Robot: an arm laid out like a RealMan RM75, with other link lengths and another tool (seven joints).
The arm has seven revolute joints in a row. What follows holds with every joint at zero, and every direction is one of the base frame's. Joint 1 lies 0.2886 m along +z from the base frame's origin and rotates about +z. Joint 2 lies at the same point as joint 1 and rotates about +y. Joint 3 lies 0.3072 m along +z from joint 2 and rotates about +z. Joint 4 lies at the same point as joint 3 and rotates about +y. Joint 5 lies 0.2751 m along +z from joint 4 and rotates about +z. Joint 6 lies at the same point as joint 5 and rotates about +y. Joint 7 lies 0.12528 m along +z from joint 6 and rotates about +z. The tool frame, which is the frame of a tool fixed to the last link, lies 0.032 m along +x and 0.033 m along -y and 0.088 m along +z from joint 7; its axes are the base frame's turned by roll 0, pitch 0.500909 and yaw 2.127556 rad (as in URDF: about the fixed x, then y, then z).
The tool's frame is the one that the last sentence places.
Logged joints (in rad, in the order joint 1, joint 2, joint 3, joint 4, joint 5, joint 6, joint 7), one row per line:
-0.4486 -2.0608 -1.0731 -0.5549 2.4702 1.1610 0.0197
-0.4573 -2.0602 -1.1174 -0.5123 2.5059 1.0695 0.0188
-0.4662 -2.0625 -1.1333 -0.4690 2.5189 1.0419 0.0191
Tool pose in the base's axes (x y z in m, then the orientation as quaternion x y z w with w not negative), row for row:
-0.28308 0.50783 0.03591 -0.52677 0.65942 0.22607 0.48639
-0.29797 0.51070 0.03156 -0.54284 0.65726 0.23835 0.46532
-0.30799 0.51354 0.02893 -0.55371 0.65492 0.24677 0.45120
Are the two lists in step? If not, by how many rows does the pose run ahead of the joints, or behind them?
The pose runs 1 row ahead of the joints: the pose in row i belongs to the joints in row i + 1.
